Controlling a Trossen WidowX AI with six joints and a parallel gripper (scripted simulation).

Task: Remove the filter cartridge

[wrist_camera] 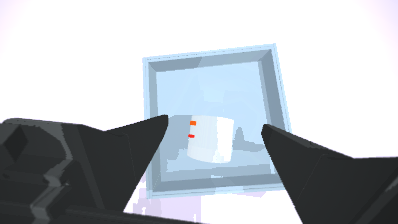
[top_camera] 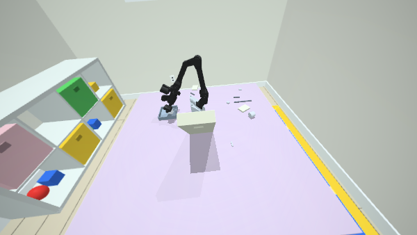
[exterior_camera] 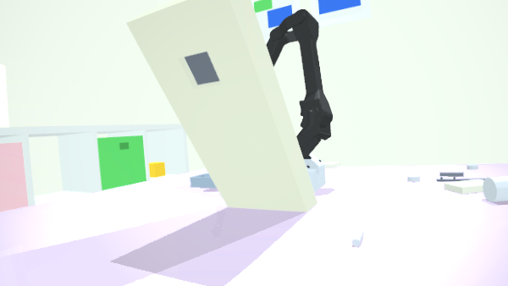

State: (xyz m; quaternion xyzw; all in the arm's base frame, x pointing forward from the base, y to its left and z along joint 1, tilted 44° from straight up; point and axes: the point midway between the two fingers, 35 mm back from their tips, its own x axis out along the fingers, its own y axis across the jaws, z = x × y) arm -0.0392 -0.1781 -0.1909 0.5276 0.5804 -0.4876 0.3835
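My gripper tip is 20 mm to the right of the round pale cartridge and 20 mm above it. Round my gripper tip: small peg (370 mm ahead, 500 mm to the left, 40 mm below); blue-grey tray (10 mm to the right, 40 mm below).
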